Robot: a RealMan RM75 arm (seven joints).
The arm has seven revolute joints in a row. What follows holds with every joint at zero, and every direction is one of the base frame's. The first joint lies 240.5 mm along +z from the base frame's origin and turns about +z. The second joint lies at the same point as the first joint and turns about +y. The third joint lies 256 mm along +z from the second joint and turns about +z. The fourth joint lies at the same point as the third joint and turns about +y. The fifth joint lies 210 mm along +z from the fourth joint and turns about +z. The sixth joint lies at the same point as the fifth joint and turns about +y. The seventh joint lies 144 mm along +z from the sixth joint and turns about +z. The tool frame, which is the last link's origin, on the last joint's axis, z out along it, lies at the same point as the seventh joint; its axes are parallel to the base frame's.
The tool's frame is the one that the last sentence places.
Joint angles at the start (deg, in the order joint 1, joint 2, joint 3, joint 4, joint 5, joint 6, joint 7): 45.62 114.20 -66.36 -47.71 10.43 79.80 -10.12
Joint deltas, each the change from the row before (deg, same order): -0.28 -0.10 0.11 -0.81 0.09 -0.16 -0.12; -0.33 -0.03 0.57 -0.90 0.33 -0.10 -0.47; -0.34 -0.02 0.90 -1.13 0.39 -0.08 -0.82; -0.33 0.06 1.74 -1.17 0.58 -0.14 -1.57; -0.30 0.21 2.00 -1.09 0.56 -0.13 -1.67; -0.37 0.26 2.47 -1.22 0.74 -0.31 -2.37; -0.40 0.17 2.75 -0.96 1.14 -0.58 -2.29; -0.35 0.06 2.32 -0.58 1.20 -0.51 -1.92; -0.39 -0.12 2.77 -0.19 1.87 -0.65 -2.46; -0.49 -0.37 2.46 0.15 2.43 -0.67 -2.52; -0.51 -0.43 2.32 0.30 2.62 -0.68 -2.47
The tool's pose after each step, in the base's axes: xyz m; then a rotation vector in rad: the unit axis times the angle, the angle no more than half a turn. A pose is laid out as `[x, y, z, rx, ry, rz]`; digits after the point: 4 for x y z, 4 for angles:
[0.2720, 0.4001, 0.0390, -1.8945, 1.5022, -0.6558]
[0.2711, 0.4013, 0.0416, -1.8986, 1.4984, -0.6331]
[0.2696, 0.4030, 0.0452, -1.9064, 1.4916, -0.6042]
[0.2680, 0.4049, 0.0494, -1.9215, 1.4856, -0.5630]
[0.2666, 0.4064, 0.0530, -1.9369, 1.4822, -0.5197]
[0.2655, 0.4082, 0.0576, -1.9573, 1.4716, -0.4673]
[0.2654, 0.4101, 0.0629, -1.9717, 1.4672, -0.4029]
[0.2661, 0.4114, 0.0674, -1.9814, 1.4660, -0.3468]
[0.2680, 0.4127, 0.0727, -1.9937, 1.4670, -0.2778]
[0.2706, 0.4137, 0.0783, -2.0063, 1.4673, -0.2070]
[0.2733, 0.4145, 0.0839, -2.0160, 1.4658, -0.1344]

